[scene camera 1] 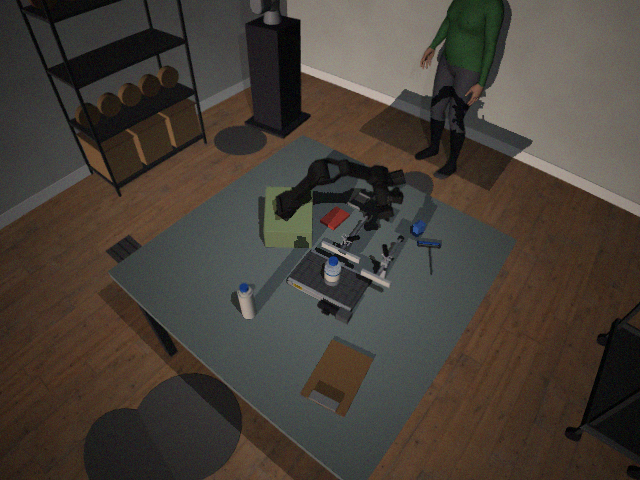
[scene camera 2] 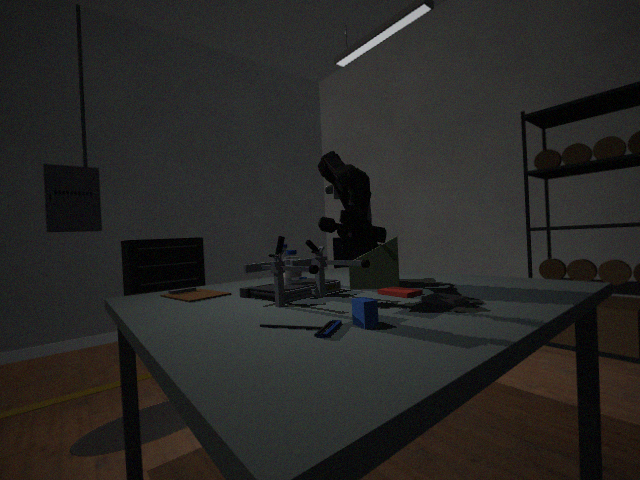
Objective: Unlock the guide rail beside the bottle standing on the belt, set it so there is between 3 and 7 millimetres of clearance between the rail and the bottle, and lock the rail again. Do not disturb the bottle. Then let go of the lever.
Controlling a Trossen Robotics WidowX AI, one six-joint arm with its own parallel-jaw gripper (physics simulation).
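Places are measured from the arm's base along level axes (x ahead, y right, z down), in millimetres.
Pixels of known places: gripper, fingertip midpoint: (scene camera 1: 387, 221) (scene camera 2: 345, 258); arm's base at its link origin: (scene camera 1: 285, 211) (scene camera 2: 372, 249).
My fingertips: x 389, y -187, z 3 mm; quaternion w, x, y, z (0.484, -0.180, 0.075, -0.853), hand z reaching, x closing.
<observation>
Ahead of a thing's pixels: the offset from my fingertips to its top centre. "spot": to the spot under its first point.
A clear bottle with a blue cap @[dz -21, dx -78, dy +318 mm] (scene camera 1: 331, 271) (scene camera 2: 290, 272) stands upright on the dark belt @[dz +102, dx -89, dy +317 mm] (scene camera 1: 308, 273) (scene camera 2: 252, 292). One pale guide rail @[spot: dz +16, dx -88, dy +243 mm] (scene camera 1: 340, 252) is beside the bottle; a second rail @[dz +9, dx +84, dy +277 mm] (scene camera 1: 375, 277) (scene camera 2: 257, 267) is farther right in scene camera 1. The first rail's bracket has a black lever @[dz -56, dx -63, dy +192 mm] (scene camera 1: 353, 238) (scene camera 2: 311, 245), tilted in scene camera 2; the other lever @[spot: dz -47, dx +75, dy +185 mm] (scene camera 2: 280, 244) is nearly upright. The rail gap and lock state are too small to tell. My gripper (scene camera 1: 371, 225) is shut and empty, above the outer part of the first rail's rod, apart from the lever; its fingers are unclear in scene camera 2.
My arm's base stands on a green box (scene camera 1: 287, 231) (scene camera 2: 377, 269). A red block @[dz +122, dx -255, dy -10 mm] (scene camera 1: 334, 218) (scene camera 2: 399, 292), blue block @[dz +79, dx +105, dy -139 mm] (scene camera 1: 418, 228) (scene camera 2: 364, 313) and squeegee @[dz +128, dx +211, dy -28 mm] (scene camera 1: 429, 243) (scene camera 2: 328, 328) lie on the rod side. A white bottle @[dz -38, dx -274, dy +603 mm] (scene camera 1: 246, 301) and brown clipboard @[dz +119, dx +140, dy +643 mm] (scene camera 1: 341, 369) (scene camera 2: 199, 295) are on the other side.
</observation>
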